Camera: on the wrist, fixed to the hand. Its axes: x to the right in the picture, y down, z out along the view.
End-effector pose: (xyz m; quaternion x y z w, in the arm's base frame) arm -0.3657 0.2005 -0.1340 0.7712 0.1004 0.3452 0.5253
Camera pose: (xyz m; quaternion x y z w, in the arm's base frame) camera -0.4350 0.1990 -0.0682 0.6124 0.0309 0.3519 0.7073
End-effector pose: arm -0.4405 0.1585 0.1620 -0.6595 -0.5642 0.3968 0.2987
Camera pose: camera -0.3557 0.1244 0.1340 -0.7027 -0.6577 0.2342 0.1370
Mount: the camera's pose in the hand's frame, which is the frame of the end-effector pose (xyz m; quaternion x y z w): -0.0241 0.0729 -0.0569 -0.2484 0.0052 -0.0217 0.9684
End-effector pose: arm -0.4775 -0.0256 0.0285 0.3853 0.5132 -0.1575 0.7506
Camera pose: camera -0.4786 0.0603 0.0703 0.1764 0.5484 -0.0393 0.8165
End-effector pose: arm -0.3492 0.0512 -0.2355 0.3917 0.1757 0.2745 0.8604
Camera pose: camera -0.4220 0.1089 -0.2131 0.1604 0.1149 0.2928 0.9356
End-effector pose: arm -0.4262 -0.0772 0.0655 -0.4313 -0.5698 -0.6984 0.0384
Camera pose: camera -0.4032 -0.1603 0.1068 0.4112 0.3875 0.8210 0.0821
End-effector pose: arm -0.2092 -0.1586 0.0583 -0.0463 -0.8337 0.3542 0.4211
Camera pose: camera -0.1681 -0.0820 0.0187 -0.1332 -0.8942 0.1265 0.4083
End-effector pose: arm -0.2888 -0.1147 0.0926 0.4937 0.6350 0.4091 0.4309
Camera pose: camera -0.3195 -0.1307 0.1817 0.3552 0.5263 0.5471 0.5455
